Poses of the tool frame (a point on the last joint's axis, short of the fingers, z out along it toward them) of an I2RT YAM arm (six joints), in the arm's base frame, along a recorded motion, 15 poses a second.
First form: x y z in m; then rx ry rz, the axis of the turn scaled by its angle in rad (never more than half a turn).
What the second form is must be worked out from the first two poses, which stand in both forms.
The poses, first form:
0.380, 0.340, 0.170, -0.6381, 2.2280, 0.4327
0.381, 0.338, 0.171, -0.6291, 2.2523, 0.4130
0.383, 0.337, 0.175, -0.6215, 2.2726, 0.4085
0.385, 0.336, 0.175, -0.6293, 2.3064, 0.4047
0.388, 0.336, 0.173, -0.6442, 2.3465, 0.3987
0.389, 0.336, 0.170, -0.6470, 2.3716, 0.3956
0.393, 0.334, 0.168, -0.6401, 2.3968, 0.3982
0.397, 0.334, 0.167, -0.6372, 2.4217, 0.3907
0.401, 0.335, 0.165, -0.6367, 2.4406, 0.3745
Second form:
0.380, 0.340, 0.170, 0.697, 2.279, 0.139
0.381, 0.338, 0.171, 0.679, 2.302, 0.135
0.383, 0.337, 0.175, 0.676, 2.320, 0.142
0.385, 0.336, 0.175, 0.686, 2.353, 0.153
0.388, 0.336, 0.173, 0.699, 2.394, 0.163
0.389, 0.336, 0.170, 0.706, 2.418, 0.173
0.393, 0.334, 0.168, 0.714, 2.439, 0.192
0.397, 0.334, 0.167, 0.715, 2.462, 0.200
0.401, 0.335, 0.165, 0.704, 2.482, 0.194

